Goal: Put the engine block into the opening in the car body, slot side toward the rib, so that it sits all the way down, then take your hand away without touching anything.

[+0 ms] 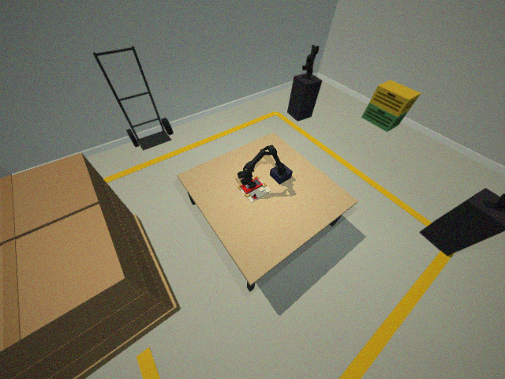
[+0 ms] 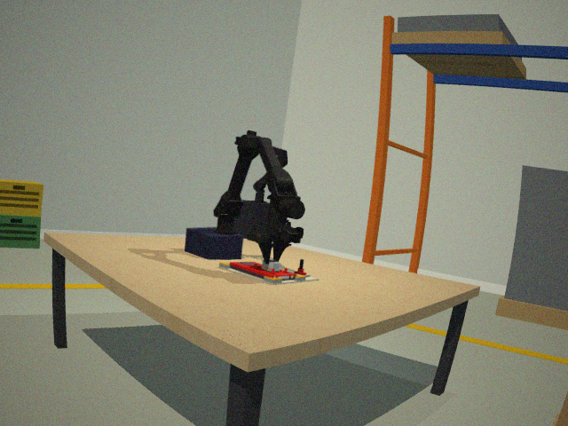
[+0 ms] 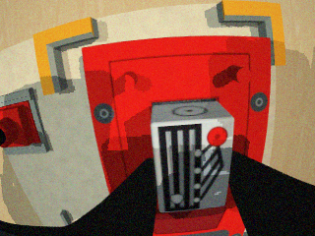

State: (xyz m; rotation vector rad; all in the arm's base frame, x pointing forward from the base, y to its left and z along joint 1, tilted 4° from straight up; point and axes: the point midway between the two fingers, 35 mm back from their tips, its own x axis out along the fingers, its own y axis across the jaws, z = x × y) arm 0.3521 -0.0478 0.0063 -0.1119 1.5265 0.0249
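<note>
My gripper tip is 10 mm above the grey engine block.
</note>
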